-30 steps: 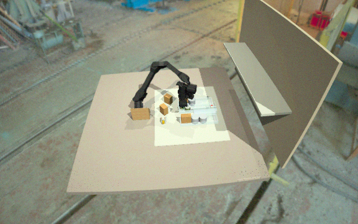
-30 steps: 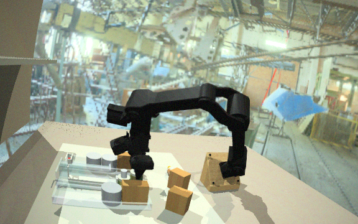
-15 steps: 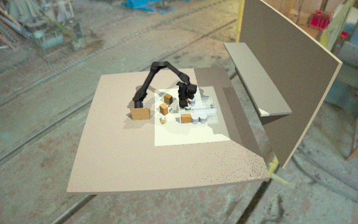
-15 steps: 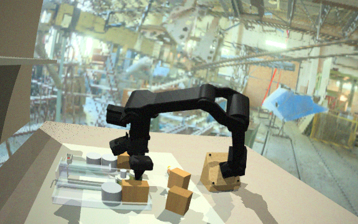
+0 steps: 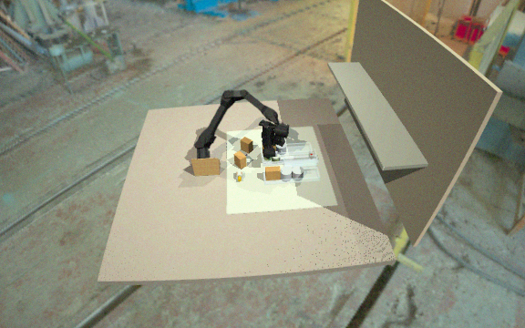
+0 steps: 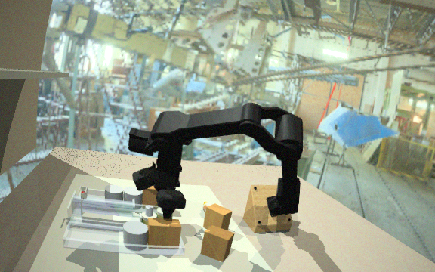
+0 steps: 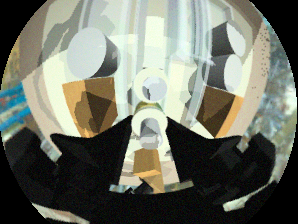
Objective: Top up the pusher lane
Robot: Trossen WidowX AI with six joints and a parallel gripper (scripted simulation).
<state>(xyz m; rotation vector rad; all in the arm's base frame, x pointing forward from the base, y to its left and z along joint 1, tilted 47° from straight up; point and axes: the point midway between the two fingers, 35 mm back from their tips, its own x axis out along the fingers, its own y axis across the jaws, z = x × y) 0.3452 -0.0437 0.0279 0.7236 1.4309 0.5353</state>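
Now: the clear sprung lane 14 cm ahead of my gripper tip, 4 cm to the right of it and 3 cm below it. From my gripper tip the other things lie so: red mark (22 cm ahead, 6 cm to the right, 2 cm above); then yellow jar (17 cm behind, 10 cm to the right, 3 cm below); then pusher plate (15 cm ahead, 4 cm to the right).
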